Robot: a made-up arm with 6 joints.
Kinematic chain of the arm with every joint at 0, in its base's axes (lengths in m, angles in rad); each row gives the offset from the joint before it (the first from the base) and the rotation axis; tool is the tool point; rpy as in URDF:
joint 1: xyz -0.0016 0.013 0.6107 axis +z
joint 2: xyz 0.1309 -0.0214 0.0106 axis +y
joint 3: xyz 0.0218 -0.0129 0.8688 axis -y
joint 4: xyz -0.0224 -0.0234 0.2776 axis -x
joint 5: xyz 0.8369 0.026 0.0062 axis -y
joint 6: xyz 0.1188 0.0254 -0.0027 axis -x
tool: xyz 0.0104 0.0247 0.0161 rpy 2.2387 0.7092 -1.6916
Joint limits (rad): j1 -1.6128..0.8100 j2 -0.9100..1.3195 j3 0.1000..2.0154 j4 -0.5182..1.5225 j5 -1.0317..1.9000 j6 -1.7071..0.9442
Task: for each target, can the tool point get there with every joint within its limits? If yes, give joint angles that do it. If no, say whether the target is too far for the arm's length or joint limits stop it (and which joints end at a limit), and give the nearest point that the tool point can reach.
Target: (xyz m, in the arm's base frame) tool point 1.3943 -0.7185 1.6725
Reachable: yes | joints -0.4907 0.6489 0.7659 0.9110 0.1136 -0.9172
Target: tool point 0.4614 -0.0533 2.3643
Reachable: yes | joints -0.2081 -0.1019 0.7893 1.0078 0.4002 0.5952
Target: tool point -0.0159 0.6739 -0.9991
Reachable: no: joint limits stop it (at a limit: joint 1, joint 2, joint 3) | nearest point 0.9896 1.0384 0.0414 | short by 1.492 m
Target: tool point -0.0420 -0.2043 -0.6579
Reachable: no: joint limits stop it (at a limit: joint 1, joint 2, joint 3, joint 5, joint 6) | nearest point -0.1160 -1.3929 0.0484 | short by 1.385 m
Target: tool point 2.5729 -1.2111 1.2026
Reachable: no: too far | nearest point 1.7692 -0.8290 1.0190 | short by 0.909 m
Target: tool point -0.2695 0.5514 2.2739
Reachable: yes | joints -1.0945 -0.5768 0.8587 0.1319 0.9590 -1.0359
